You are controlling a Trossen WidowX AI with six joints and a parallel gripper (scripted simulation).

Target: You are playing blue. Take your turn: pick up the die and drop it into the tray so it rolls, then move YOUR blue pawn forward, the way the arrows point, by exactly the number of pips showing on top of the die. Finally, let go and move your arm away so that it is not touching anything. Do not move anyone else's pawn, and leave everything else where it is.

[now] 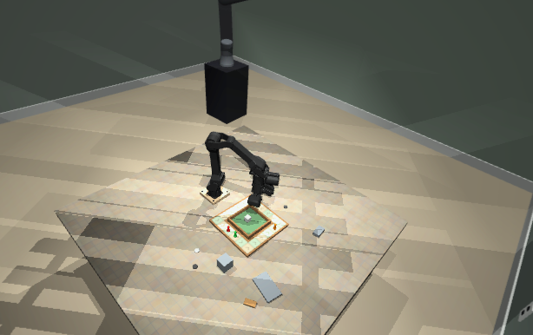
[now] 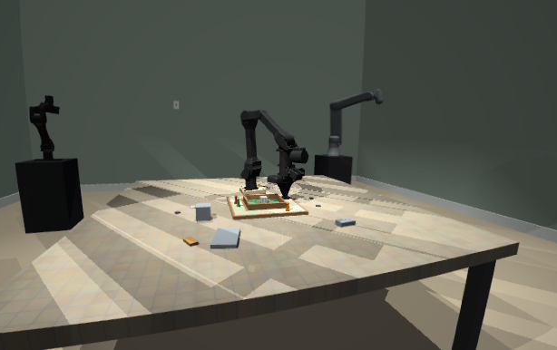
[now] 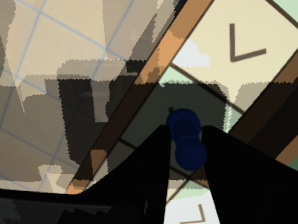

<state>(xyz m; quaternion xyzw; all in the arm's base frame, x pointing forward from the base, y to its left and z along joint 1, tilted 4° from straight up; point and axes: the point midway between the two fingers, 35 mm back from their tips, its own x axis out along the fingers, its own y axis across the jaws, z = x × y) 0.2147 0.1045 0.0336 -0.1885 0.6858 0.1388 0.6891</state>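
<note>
Now: the blue pawn right at my gripper tip. Also, from my gripper tip: orange pawn (18 cm ahead, 6 cm to the right); white die (4 cm ahead, 12 cm to the right); green tray (5 cm ahead, 12 cm to the right, 2 cm below).
</note>
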